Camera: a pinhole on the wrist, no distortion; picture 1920 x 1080 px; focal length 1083.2 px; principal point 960.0 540.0 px. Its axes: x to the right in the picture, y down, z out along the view. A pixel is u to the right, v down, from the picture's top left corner.
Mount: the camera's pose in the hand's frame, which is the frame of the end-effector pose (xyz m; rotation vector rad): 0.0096 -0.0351 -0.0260 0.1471 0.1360 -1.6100
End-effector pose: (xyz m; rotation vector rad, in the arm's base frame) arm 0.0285 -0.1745 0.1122 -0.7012 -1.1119 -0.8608
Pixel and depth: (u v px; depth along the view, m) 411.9 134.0 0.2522
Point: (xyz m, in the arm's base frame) -0.0582 0.0734 0.1044
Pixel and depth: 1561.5 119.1 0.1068
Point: -0.1057 -0.1646 0.1053
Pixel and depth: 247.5 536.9 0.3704
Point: -0.0257 0.2099 0.2328
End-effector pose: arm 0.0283 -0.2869 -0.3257 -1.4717 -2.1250 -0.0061
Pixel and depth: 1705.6 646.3 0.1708
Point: -0.1865 -0.3061 -0.3660
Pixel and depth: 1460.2 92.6 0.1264
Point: -0.0957 -0.3454 -0.3870
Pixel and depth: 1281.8 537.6 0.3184
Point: -0.2489 -0.2774 -0.4998
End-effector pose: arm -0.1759 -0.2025 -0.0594 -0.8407 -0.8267 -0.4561
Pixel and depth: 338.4 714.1 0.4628
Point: -0.2474 0.2590 0.1335
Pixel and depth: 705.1 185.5 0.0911
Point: -0.2377 -0.1652 -0.0354
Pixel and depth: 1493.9 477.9 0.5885
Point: -0.7049 -0.0547 0.3022
